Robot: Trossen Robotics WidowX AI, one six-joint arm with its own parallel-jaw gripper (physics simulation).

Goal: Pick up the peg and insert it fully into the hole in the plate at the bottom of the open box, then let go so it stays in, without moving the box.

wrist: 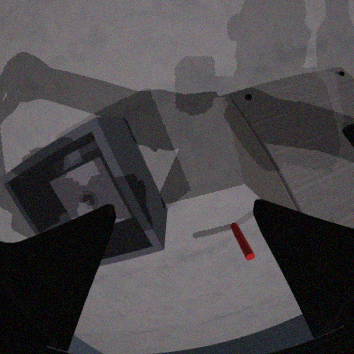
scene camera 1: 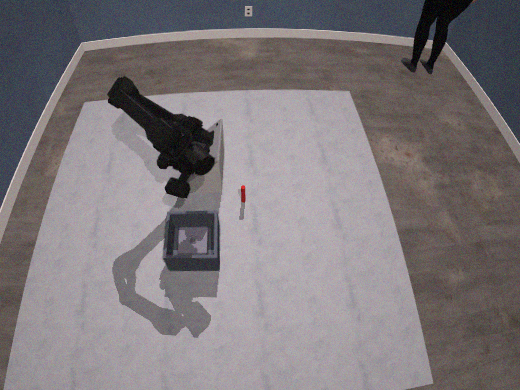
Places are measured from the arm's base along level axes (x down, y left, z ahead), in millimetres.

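Pixels of known places: gripper, fingertip midpoint: (wrist: 184, 209) (scene camera 1: 191, 185); arm's base, origin of the base link: (scene camera 1: 207, 141).
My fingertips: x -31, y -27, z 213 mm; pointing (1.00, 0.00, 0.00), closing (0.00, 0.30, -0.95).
Observation:
Ahead of a thing's pixels: the offset from my fingertips to its middle. "*": to the spot under its first point. Level surfaces: height alone.
The red peg {dx +119, dy +155, dz -54 mm} (scene camera 1: 243, 194) (wrist: 242, 241) stands upright on the white mat, to the right of the box in the scene view. The open dark grey box {dx +110, dy +2, dz +131 mm} (scene camera 1: 192, 263) (wrist: 152, 200) has a pale plate {dx +125, dy +2, dz +131 mm} (scene camera 1: 201, 246) (wrist: 104, 186) at its bottom. A dark round hole {* dx +113, dy +6, dz +140 mm} (wrist: 88, 199) shows in the plate in the wrist view; shadows cover part of the plate. My gripper (wrist: 184, 209) is open and empty, high above the mat. In the wrist view the peg shows between the fingers, nearer the right one, and the left finger hides part of the box. The fingertips are hard to make out in the scene view.
The black arm (scene camera 1: 172, 132) reaches over a grey metal plate (scene camera 1: 218, 145) (wrist: 320, 172) behind the box. The white mat {dx +159 mm} (scene camera 1: 300, 280) has an edge along the brown floor (scene camera 1: 460, 270). A person's dark legs (scene camera 1: 424, 40) stand at the far right corner.

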